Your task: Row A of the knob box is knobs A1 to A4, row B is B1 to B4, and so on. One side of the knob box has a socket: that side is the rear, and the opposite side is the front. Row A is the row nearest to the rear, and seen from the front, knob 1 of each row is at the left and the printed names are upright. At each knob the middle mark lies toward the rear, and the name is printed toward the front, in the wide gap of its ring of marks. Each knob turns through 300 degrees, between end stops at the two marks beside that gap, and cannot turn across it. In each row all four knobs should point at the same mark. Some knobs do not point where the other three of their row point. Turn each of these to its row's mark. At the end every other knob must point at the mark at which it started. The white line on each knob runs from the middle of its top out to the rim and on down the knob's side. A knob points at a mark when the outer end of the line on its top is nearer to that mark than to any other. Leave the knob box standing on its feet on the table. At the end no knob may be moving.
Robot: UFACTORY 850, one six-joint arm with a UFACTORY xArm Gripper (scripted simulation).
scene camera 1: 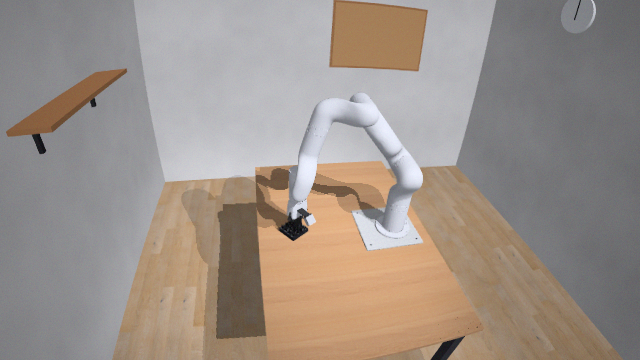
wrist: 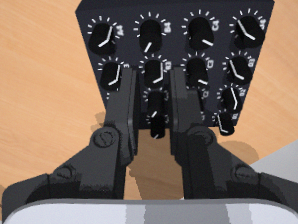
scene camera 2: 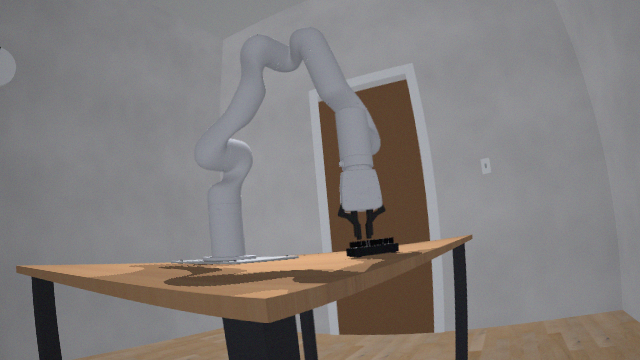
Labels:
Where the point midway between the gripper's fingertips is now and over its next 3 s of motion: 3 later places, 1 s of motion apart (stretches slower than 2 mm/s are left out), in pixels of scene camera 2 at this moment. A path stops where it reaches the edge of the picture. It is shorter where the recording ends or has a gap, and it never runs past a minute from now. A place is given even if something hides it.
The gripper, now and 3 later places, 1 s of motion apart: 364, 239; 364, 243; 363, 230; 363, 225

